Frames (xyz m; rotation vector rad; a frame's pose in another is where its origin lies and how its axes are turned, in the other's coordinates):
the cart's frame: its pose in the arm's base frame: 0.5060 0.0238 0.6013 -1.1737 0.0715 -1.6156
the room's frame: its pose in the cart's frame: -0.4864 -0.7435 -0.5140 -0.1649 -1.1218 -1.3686
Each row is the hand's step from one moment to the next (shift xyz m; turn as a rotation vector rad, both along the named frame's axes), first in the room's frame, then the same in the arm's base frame.
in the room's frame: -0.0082 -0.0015 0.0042 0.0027 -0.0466 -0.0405
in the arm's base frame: 0.0025 -0.0040 -0.0081 -0.0604 0.0100 -0.0082
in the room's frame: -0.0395 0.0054 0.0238 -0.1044 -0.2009 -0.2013
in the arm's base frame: 0.0223 -0.0244 -0.0326 -0.2817 -0.0571 -0.0959
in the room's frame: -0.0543 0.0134 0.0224 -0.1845 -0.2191 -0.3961
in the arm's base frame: 0.0260 -0.0405 -0.0363 -0.4479 -0.1843 -0.0660
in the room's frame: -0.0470 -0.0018 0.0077 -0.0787 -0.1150 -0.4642
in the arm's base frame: 0.0051 -0.0328 -0.0342 -0.4395 -0.1798 0.0970
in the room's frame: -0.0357 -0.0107 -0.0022 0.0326 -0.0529 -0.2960
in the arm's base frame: -0.0082 -0.0233 -0.0280 -0.2680 -0.0604 0.1265
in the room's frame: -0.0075 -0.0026 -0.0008 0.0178 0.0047 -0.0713
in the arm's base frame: -0.0022 -0.0048 -0.0059 -0.0540 -0.0155 0.0475
